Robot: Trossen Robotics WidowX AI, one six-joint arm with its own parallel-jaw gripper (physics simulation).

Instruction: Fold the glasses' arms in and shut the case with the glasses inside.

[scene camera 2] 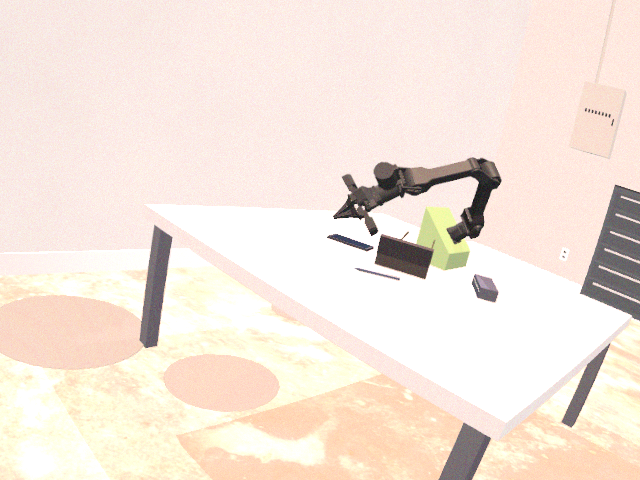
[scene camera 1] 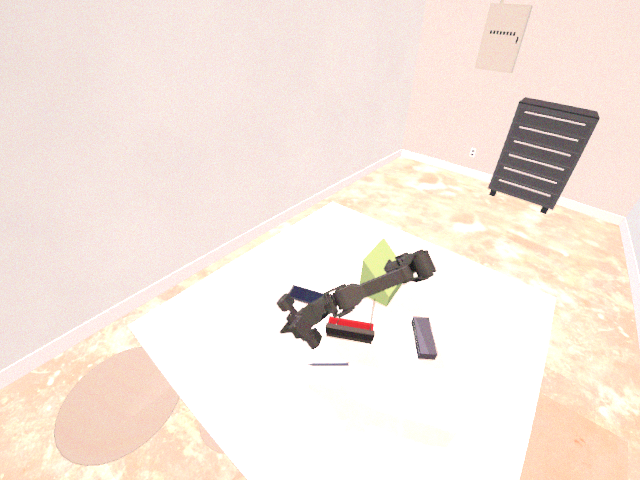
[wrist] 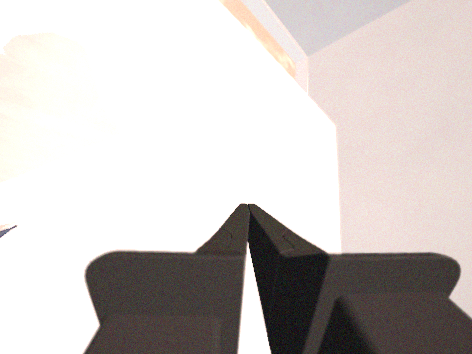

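Pixels of known places: gripper, fingertip midpoint: (scene camera 2: 333, 217) (scene camera 1: 280, 332) (wrist: 246, 211); arm's base, origin of the base link: (scene camera 2: 453, 235) (scene camera 1: 390, 269).
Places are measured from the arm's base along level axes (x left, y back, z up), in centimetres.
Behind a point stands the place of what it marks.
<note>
The case (scene camera 1: 349, 333) @(x -1.9, y -35.3, z -3.0 cm) (scene camera 2: 404, 256) @(x -1.8, y -34.6, z -5.2 cm) stands open on the table, its dark lid upright and its red lining showing in the first scene view. The glasses' two thin arms are unfolded and stick out of the case toward the green block; one arm (scene camera 1: 373, 311) (scene camera 2: 433, 244) shows beside the block. The glasses' front is hidden in the case. My gripper (scene camera 1: 282, 330) @(x -20.2, y -49.6, z 1.6 cm) (scene camera 2: 335, 217) @(x -20.2, y -49.6, z 1.6 cm) (wrist: 246, 211) @(x -20.2, y -49.6, z 1.6 cm) is shut and empty. It hangs above the table, beyond the case's phone-side end, pointing away from the arm's base. The case does not show in the wrist view.
A green block (scene camera 1: 381, 258) @(x -4.7, y -0.4, z 4.2 cm) (scene camera 2: 434, 232) @(x -3.8, y -9.9, z 0.4 cm) stands by the arm's base, behind the case. A dark blue phone (scene camera 1: 306, 294) @(x -27.5, y -22.4, z -9.9 cm) (scene camera 2: 350, 241) @(x -27.1, y -23.6, z -9.9 cm) lies near the gripper. A pen (scene camera 1: 330, 364) @(x -3.6, y -45.1, z -9.9 cm) (scene camera 2: 378, 273) @(x -3.7, y -45.3, z -10.0 cm) (wrist: 7, 231) @(x -9.9, y -48.6, z -10.1 cm) lies before the case. A grey-purple box (scene camera 1: 424, 336) @(x 21.4, y -19.9, z -7.2 cm) (scene camera 2: 484, 286) @(x 22.4, y -24.9, z -7.2 cm) lies to the right.
</note>
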